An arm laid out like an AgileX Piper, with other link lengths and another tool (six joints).
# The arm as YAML. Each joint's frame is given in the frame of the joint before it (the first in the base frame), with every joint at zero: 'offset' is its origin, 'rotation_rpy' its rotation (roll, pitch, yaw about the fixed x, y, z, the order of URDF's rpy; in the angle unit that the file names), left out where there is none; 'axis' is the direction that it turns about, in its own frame. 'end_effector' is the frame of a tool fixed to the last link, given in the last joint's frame.
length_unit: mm
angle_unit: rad
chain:
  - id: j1
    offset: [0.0, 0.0, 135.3]
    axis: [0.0, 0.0, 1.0]
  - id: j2
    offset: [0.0, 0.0, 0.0]
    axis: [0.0, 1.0, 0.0]
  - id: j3
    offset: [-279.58, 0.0, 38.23]
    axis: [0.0, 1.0, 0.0]
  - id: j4
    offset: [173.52, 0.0, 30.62]
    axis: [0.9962, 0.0, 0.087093]
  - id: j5
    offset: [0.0, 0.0, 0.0]
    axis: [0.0, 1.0, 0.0]
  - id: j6
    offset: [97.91, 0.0, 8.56]
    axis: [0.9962, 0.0, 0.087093]
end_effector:
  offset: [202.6, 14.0, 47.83]
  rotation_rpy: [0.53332, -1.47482, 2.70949]
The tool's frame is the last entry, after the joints.
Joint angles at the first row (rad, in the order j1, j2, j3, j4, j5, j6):
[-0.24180, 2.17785, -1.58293, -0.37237, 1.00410, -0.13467]
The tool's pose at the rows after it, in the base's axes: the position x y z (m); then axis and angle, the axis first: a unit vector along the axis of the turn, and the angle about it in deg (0 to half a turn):
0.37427 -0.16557 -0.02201 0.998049 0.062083 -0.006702 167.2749
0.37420 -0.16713 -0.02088 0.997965 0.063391 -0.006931 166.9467
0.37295 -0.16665 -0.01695 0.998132 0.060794 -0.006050 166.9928
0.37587 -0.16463 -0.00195 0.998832 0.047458 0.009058 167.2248
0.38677 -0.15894 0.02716 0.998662 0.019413 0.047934 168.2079
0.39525 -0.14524 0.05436 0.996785 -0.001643 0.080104 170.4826
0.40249 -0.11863 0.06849 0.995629 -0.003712 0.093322 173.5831
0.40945 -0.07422 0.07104 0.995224 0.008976 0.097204 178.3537
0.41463 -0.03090 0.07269 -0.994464 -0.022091 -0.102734 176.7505
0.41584 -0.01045 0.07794 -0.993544 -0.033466 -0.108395 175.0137
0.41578 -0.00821 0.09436 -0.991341 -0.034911 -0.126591 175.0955
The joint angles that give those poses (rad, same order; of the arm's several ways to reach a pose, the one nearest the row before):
[-0.24178, 2.17785, -1.58295, -0.37238, 1.00195, -0.13467]
[-0.24179, 2.17624, -1.58360, -0.37859, 1.00330, -0.13467]
[-0.24178, 2.16503, -1.58360, -0.37497, 1.01322, -0.13466]
[-0.24179, 2.12820, -1.59264, -0.35728, 1.03299, -0.12552]
[-0.24300, 2.06321, -1.61947, -0.31332, 1.05769, -0.10368]
[-0.23827, 2.00749, -1.66118, -0.25052, 1.10325, -0.09657]
[-0.20625, 1.98779, -1.71152, -0.18831, 1.16110, -0.09291]
[-0.14917, 1.98779, -1.74071, -0.10661, 1.19887, -0.08881]
[-0.09921, 1.98660, -1.74858, -0.02271, 1.20835, -0.08700]
[-0.06920, 1.97458, -1.74927, 0.00649, 1.21205, -0.08665]
[-0.06448, 1.92979, -1.74119, 0.00784, 1.21206, -0.08327]

